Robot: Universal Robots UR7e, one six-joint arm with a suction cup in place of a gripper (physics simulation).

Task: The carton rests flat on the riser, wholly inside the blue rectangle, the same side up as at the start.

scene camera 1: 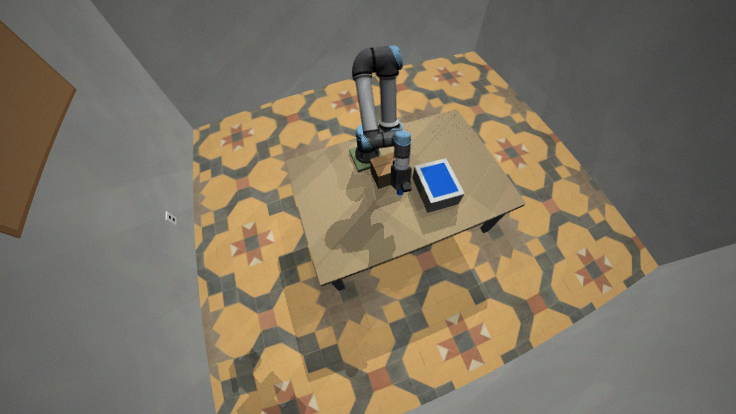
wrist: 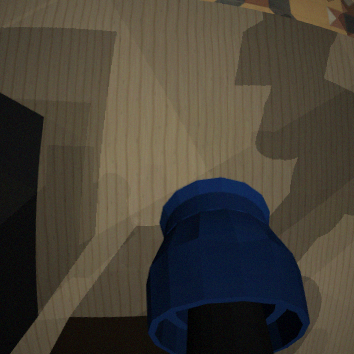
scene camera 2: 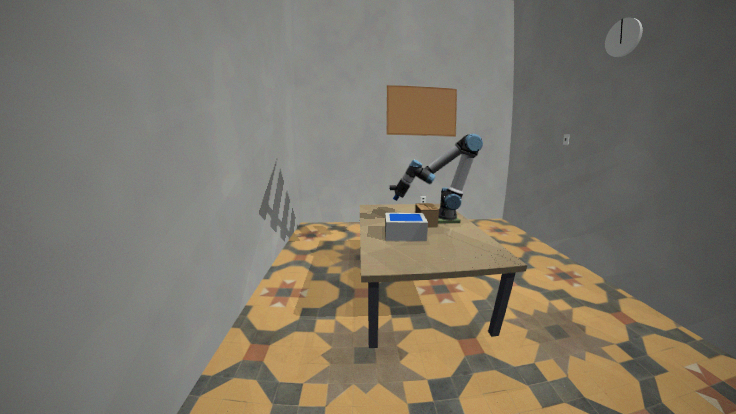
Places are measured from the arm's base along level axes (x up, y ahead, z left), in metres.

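Pixels of known places: hand, its tool point: (scene camera 1: 399, 193) (wrist: 214, 225) (scene camera 2: 395, 199); arm's base, origin of its link: (scene camera 1: 367, 154) (scene camera 2: 446, 217).
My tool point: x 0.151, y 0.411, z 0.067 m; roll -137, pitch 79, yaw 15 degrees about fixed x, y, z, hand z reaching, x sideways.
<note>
For each thing: its top centre in the pictures, then the offset to it from my tool point. Level surfaces: height alone.
- brown carton, centre of its top: (scene camera 1: 388, 163) (scene camera 2: 426, 206) dx -0.046, dy -0.232, dz +0.015 m
- riser, centre of its top: (scene camera 1: 439, 179) (scene camera 2: 405, 217) dx -0.056, dy -0.055, dz +0.253 m
- blue rectangle, centre of its top: (scene camera 1: 439, 179) (scene camera 2: 405, 217) dx -0.056, dy -0.055, dz +0.253 m
- wooden table, height of its surface: dx -0.176 m
The brown carton (scene camera 1: 381, 176) (scene camera 2: 427, 215) stands on the table beside the arm's base, apart from the riser. A dark brown surface at the lower left of the wrist view looks like part of the carton (wrist: 100, 335). The riser (scene camera 1: 446, 203) (scene camera 2: 406, 231) is a grey box with a white top edge and the blue rectangle (scene camera 1: 440, 180) (scene camera 2: 405, 217) on its top. Its dark side shows at the left of the wrist view. My suction gripper (scene camera 1: 399, 192) (scene camera 2: 395, 197) (wrist: 215, 192) is open, with nothing on its blue cup. It hangs tilted above the table, in front of the carton.
The wooden table (scene camera 1: 411, 236) (scene camera 2: 442, 260) carries the riser, the carton and the arm's green base plate (scene camera 1: 359, 161). Shadows of the arm fall across the table. A brown board (scene camera 2: 421, 110) and a round clock (scene camera 2: 623, 37) hang on the walls.
</note>
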